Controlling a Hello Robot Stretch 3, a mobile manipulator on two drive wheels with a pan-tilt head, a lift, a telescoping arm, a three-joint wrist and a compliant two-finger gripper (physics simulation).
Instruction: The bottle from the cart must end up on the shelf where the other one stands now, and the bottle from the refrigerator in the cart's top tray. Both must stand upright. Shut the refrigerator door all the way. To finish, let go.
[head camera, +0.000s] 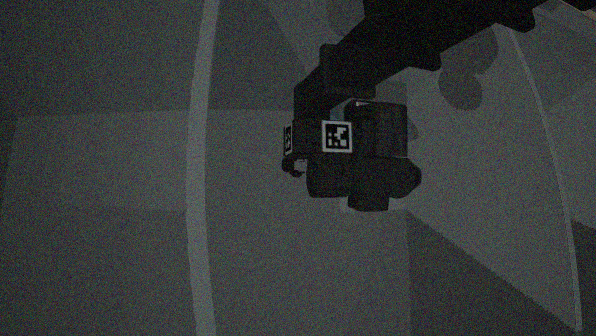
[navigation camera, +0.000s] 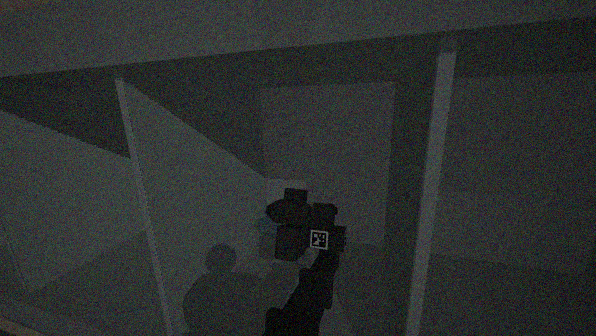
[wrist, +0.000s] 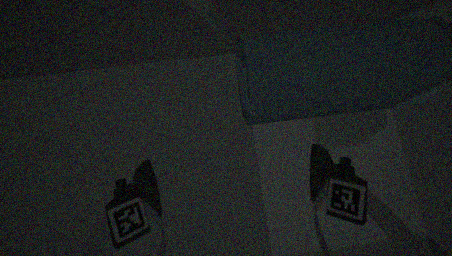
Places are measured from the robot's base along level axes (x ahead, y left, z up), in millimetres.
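Pixels of known places: gripper, fingertip midpoint: (wrist: 232, 171).
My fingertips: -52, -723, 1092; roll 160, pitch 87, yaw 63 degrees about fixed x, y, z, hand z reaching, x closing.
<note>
For each thing: its top centre in the pictures, then the offset to it from my fingertips, as dx, dy, dz. "spot": a spot on its surface instead.
- blue bottle, top centre: (wrist: 242, 82) -68, -12, -17
- long pale edge strip, surface spot: (head camera: 196, 165) spot: +34, +410, +219
- thinner edge, surface spot: (head camera: 550, 145) spot: +2, +401, -163
A blue bottle (wrist: 345, 75) runs across the upper right of the dim wrist view, beyond the fingertips and apart from them; its far end is cut off or lost in the dark. Patches of blue beside the gripper body in the head view (head camera: 338, 110) and the navigation view (navigation camera: 266, 230) look like the same bottle, mostly hidden. I cannot tell whether it is upright. My gripper (wrist: 232, 171) is open, with its two fingers wide apart and no object between them. The cart, its tray and the other bottle cannot be made out.
A long pale edge strip (head camera: 196, 165) (navigation camera: 432, 190) stands to one side of the arm. A thinner edge (head camera: 550, 145) (navigation camera: 142, 200) borders a pale slanted panel on the other side. Shadows of the robot fall on that panel. A broad overhead surface (navigation camera: 300, 25) crosses the top of the navigation view.
</note>
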